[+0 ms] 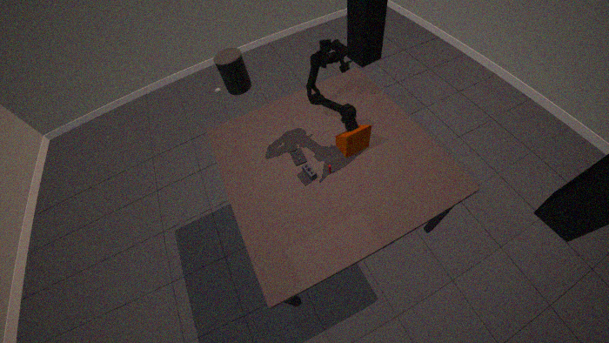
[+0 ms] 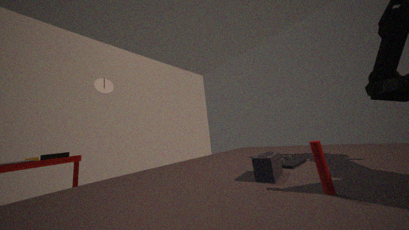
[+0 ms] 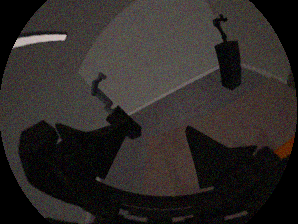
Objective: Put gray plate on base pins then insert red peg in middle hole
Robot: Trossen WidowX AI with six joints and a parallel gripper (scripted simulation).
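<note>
The gray plate is 56 cm ahead of my gripper tip, 36 cm below it and 34 cm to the left of it. Round my gripper tip: red peg: 46 cm ahead, 41 cm to the left, 35 cm below; dark flat base: 55 cm ahead, 38 cm below, 19 cm to the left.
</note>
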